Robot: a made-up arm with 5 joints. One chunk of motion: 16 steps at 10 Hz.
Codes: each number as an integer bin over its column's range. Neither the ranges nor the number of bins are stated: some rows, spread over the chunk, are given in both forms.
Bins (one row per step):
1: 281 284 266 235 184 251
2: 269 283 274 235 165 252
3: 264 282 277 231 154 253
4: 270 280 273 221 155 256
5: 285 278 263 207 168 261
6: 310 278 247 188 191 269
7: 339 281 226 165 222 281
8: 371 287 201 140 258 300
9: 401 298 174 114 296 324
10: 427 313 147 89 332 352
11: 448 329 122 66 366 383
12: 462 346 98 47 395 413
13: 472 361 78 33 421 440
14: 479 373 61 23 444 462
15: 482 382 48 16 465 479
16: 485 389 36 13 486 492
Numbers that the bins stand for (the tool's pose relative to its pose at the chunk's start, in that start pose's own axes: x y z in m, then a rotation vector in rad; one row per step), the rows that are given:
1: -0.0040 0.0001 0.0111 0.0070 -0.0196 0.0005
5: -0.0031 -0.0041 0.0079 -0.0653 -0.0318 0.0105
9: 0.0242 0.0099 -0.0861 -0.3055 0.0659 0.0734
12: 0.0385 0.0438 -0.1664 -0.4786 0.1415 0.1622
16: 0.0439 0.0741 -0.2320 -0.5664 0.2109 0.2410
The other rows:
2: -0.0068 -0.0006 0.0195 0.0070 -0.0341 0.0015
3: -0.0080 -0.0013 0.0227 -0.0033 -0.0425 0.0025
4: -0.0066 -0.0027 0.0185 -0.0291 -0.0417 0.0055
6: 0.0028 -0.0041 -0.0090 -0.1144 -0.0142 0.0185
7: 0.0096 -0.0020 -0.0312 -0.1738 0.0094 0.0305
8: 0.0171 0.0022 -0.0576 -0.2384 0.0369 0.0494
10: 0.0303 0.0205 -0.1147 -0.3701 0.0934 0.1013
11: 0.0352 0.0318 -0.1411 -0.4295 0.1193 0.1323
13: 0.0408 0.0543 -0.1876 -0.5148 0.1613 0.1891
14: 0.0425 0.0628 -0.2055 -0.5406 0.1789 0.2111
15: 0.0432 0.0691 -0.2193 -0.5587 0.1949 0.2281

